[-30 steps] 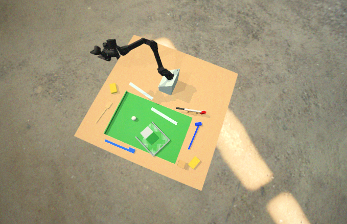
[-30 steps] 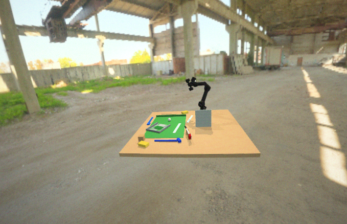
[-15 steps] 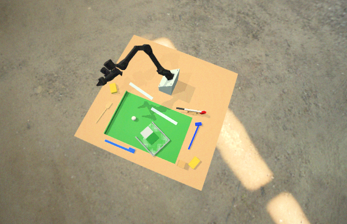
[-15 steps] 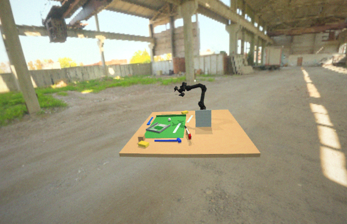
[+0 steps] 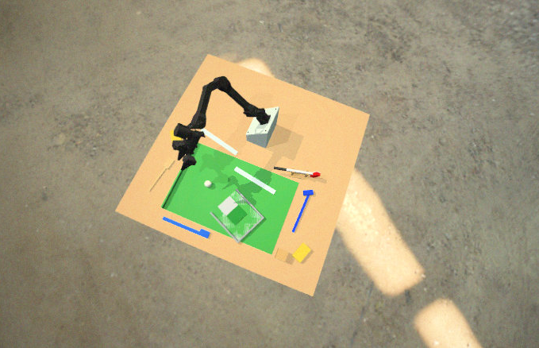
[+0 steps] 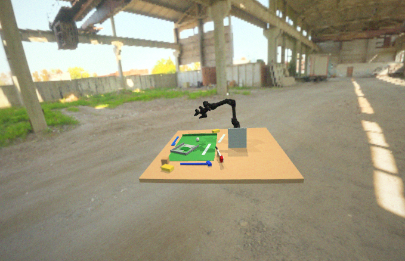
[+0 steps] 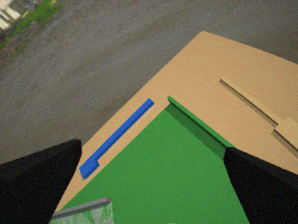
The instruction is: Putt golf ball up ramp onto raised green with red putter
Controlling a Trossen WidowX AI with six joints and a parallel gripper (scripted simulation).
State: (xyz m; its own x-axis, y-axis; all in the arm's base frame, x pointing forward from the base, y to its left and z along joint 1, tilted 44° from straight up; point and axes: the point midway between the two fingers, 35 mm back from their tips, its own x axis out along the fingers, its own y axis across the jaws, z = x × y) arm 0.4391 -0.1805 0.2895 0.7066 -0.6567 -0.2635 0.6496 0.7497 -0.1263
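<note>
Right now the red putter is 630 mm to the left of my gripper tip, 250 mm behind it and 220 mm below it. Round my gripper tip: white golf ball 250 mm below, 110 mm to the left; wooden stand 640 mm to the left, 250 mm below, 240 mm behind; tan block 670 mm to the left, 270 mm ahead, 250 mm below.
</note>
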